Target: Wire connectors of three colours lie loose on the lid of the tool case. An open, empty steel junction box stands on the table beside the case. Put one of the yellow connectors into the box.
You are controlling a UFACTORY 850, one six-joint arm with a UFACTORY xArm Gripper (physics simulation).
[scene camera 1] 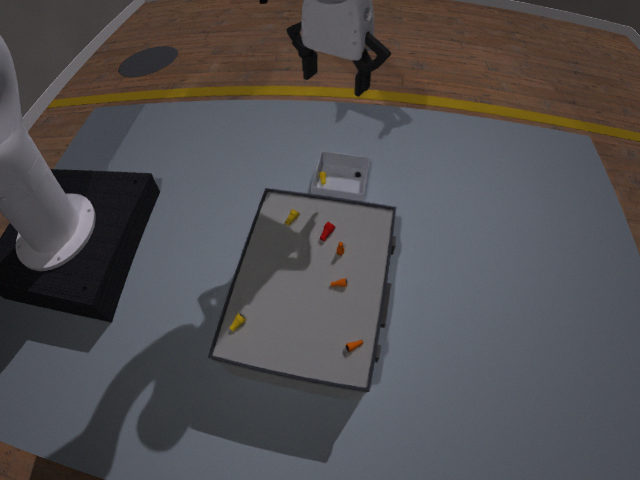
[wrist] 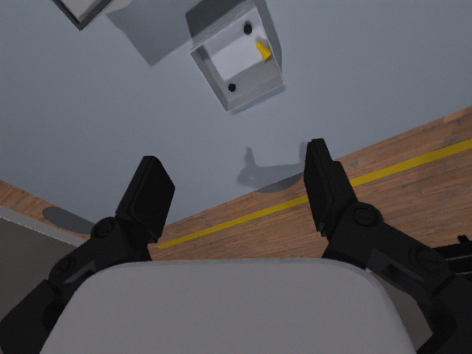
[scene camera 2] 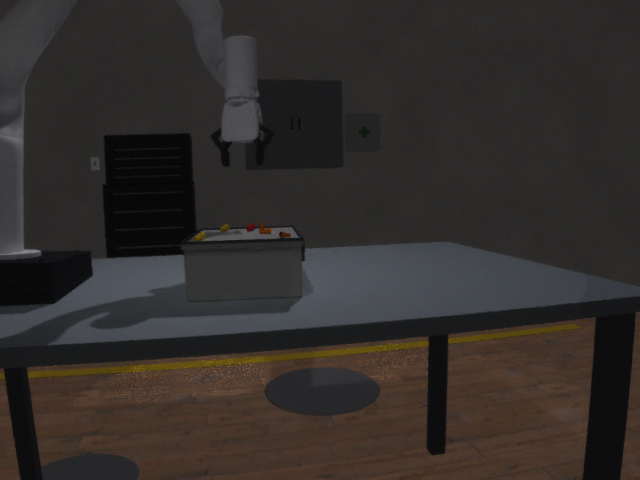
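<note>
A yellow connector (scene camera 1: 322, 178) (wrist: 264, 50) lies inside the steel junction box (scene camera 1: 338, 195) (wrist: 213, 80), against one side wall. Two more yellow connectors lie on the lid of the tool case (scene camera 1: 289, 320) (scene camera 2: 242, 271): one yellow connector (scene camera 1: 292, 216) (scene camera 2: 224, 227) near the box end, the other yellow connector (scene camera 1: 237, 322) (scene camera 2: 200, 236) near the opposite end. My gripper (scene camera 1: 334, 85) (scene camera 2: 242, 159) (wrist: 232, 165) is wide open and empty, high above the table and off to the far side of the box. The box is hidden behind the case in scene camera 2.
A red connector (scene camera 1: 327, 231) (scene camera 2: 251, 227) and three orange connectors lie or stand on the lid: one upright orange connector (scene camera 1: 340, 248), a lying orange connector (scene camera 1: 339, 283) and another orange connector (scene camera 1: 354, 345) at the corner. The black base plate (scene camera 1: 124, 242) stands left of the case.
</note>
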